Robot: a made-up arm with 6 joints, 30 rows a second.
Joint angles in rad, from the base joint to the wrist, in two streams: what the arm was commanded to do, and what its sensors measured. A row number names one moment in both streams.
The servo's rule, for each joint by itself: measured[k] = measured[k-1] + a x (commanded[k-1-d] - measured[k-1]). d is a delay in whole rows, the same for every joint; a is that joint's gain. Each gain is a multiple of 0.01, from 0.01 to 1. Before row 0 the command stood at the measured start. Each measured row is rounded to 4 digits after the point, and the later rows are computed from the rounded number. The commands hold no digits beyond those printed.
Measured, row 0:
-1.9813 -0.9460 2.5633 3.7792 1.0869 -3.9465
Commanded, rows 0 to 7:
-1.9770 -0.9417 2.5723 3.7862 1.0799 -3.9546
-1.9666 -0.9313 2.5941 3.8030 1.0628 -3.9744
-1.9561 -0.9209 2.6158 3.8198 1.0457 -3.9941
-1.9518 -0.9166 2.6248 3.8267 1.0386 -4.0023
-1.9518 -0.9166 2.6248 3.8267 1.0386 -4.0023
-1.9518 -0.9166 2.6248 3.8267 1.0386 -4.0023
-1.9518 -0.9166 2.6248 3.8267 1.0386 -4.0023
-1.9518 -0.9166 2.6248 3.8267 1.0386 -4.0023
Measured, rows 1 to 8:
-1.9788 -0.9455 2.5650 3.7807 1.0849 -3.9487
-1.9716 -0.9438 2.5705 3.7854 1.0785 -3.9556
-1.9625 -0.9411 2.5791 3.7926 1.0690 -3.9660
-1.9562 -0.9382 2.5878 3.7998 1.0602 -3.9758
-1.9536 -0.9356 2.5948 3.8054 1.0539 -3.9830
-1.9525 -0.9333 2.6005 3.8099 1.0495 -3.9882
-1.9521 -0.9313 2.6051 3.8134 1.0463 -3.9920
-1.9519 -0.9295 2.6088 3.8162 1.0441 -3.9948
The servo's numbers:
d 0
a 0.59 0.12 0.19 0.21 0.29 0.27

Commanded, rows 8 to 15:
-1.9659 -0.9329 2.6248 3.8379 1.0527 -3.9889
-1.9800 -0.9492 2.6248 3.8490 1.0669 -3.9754
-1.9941 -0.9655 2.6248 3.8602 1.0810 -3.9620
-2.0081 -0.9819 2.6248 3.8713 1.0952 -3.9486
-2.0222 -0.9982 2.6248 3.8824 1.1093 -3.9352
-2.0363 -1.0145 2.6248 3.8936 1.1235 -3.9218
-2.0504 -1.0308 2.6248 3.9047 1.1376 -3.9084
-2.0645 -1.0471 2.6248 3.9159 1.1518 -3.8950
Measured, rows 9 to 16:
-1.9602 -0.9299 2.6118 3.8208 1.0466 -3.9932
-1.9719 -0.9322 2.6143 3.8267 1.0525 -3.9884
-1.9850 -0.9362 2.6163 3.8337 1.0608 -3.9813
-1.9986 -0.9417 2.6179 3.8416 1.0708 -3.9725
-2.0125 -0.9485 2.6192 3.8502 1.0820 -3.9624
-2.0265 -0.9564 2.6203 3.8593 1.0940 -3.9514
-2.0406 -0.9653 2.6212 3.8688 1.1066 -3.9398
-2.0547 -0.9751 2.6219 3.8787 1.1197 -3.9277

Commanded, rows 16 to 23:
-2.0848 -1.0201 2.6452 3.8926 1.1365 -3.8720
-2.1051 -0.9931 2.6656 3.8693 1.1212 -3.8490
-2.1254 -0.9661 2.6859 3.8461 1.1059 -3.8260
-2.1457 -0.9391 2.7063 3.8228 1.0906 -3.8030
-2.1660 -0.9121 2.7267 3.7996 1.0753 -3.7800
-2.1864 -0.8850 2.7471 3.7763 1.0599 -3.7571
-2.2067 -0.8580 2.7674 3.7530 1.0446 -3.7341
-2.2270 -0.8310 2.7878 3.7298 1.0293 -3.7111
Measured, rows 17 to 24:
-2.0725 -0.9805 2.6263 3.8816 1.1246 -3.9127
-2.0917 -0.9820 2.6338 3.8790 1.1236 -3.8955
-2.1116 -0.9801 2.6437 3.8721 1.1185 -3.8767
-2.1317 -0.9752 2.6556 3.8617 1.1104 -3.8568
-2.1519 -0.9676 2.6691 3.8487 1.1002 -3.8361
-2.1723 -0.9577 2.6839 3.8335 1.0885 -3.8148
-2.1926 -0.9457 2.6998 3.8166 1.0758 -3.7930
-2.2129 -0.9319 2.7165 3.7984 1.0623 -3.7709

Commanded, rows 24 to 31:
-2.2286 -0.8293 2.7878 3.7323 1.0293 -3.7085
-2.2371 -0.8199 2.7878 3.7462 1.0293 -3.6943
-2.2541 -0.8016 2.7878 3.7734 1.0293 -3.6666
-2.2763 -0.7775 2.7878 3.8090 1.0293 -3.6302
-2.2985 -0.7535 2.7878 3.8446 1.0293 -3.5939
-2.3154 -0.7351 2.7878 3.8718 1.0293 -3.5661
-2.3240 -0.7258 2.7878 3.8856 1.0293 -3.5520
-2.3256 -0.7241 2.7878 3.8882 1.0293 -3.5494
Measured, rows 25 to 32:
-2.2222 -0.9196 2.7300 3.7845 1.0527 -3.7541
-2.2310 -0.9076 2.7410 3.7765 1.0459 -3.7380
-2.2446 -0.8949 2.7499 3.7758 1.0411 -3.7187
-2.2633 -0.8808 2.7571 3.7828 1.0377 -3.6948
-2.2841 -0.8655 2.7629 3.7958 1.0353 -3.6676
-2.3026 -0.8499 2.7676 3.8118 1.0336 -3.6402
-2.3152 -0.8350 2.7714 3.8273 1.0324 -3.6164
-2.3213 -0.8217 2.7745 3.8401 1.0315 -3.5983

